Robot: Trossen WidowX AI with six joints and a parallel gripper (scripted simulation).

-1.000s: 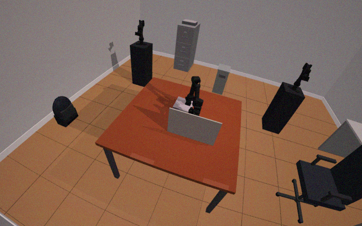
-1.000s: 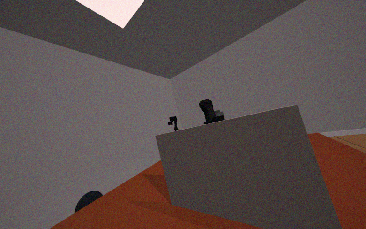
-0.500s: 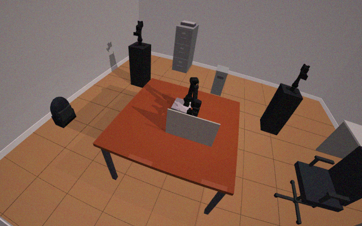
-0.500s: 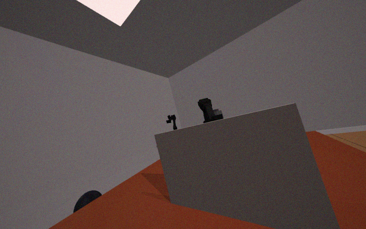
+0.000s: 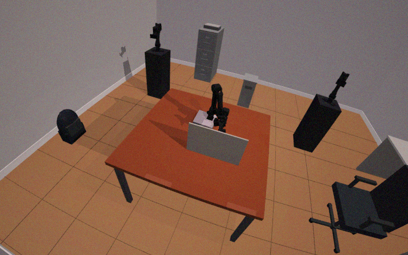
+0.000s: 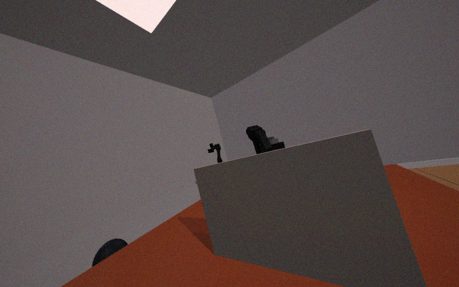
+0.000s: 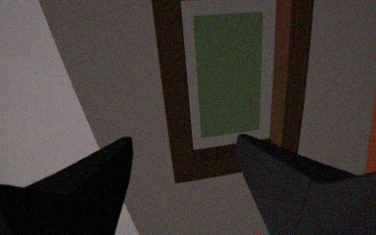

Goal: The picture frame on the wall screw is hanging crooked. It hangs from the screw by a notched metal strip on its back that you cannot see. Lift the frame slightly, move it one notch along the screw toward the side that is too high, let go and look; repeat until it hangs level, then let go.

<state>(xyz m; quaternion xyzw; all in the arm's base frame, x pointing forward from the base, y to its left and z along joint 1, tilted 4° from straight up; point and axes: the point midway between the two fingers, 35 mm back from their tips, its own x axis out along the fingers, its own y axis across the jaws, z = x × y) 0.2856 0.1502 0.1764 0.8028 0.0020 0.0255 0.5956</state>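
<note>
The brown picture frame is 9 cm ahead of my gripper tip and 5 cm below it. Round my gripper tip: grey wall panel 11 cm ahead, 6 cm below.
</note>
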